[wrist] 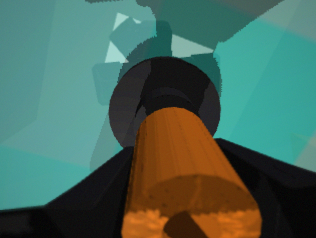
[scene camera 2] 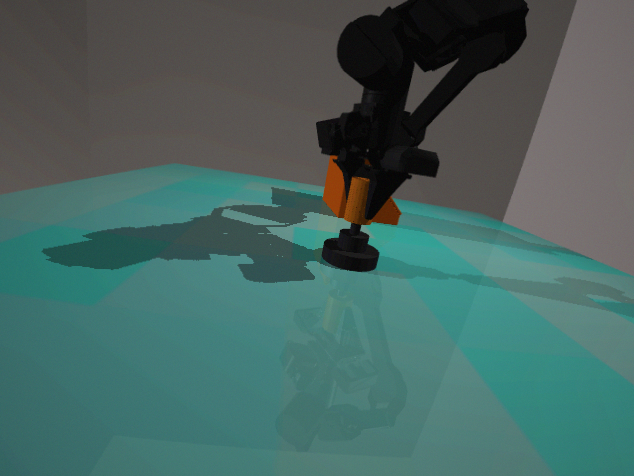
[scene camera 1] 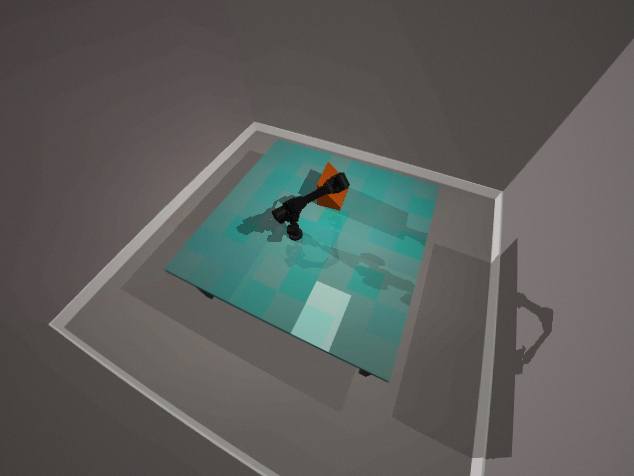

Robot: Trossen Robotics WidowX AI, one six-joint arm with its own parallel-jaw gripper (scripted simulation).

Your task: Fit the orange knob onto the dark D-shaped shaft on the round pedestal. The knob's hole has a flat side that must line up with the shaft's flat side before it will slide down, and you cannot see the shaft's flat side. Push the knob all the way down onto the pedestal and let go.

Scene:
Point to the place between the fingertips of my gripper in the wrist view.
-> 173,150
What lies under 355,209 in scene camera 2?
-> An orange knob.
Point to a round dark pedestal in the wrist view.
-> At 160,82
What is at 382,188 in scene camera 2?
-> My gripper.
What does my gripper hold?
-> An orange knob.

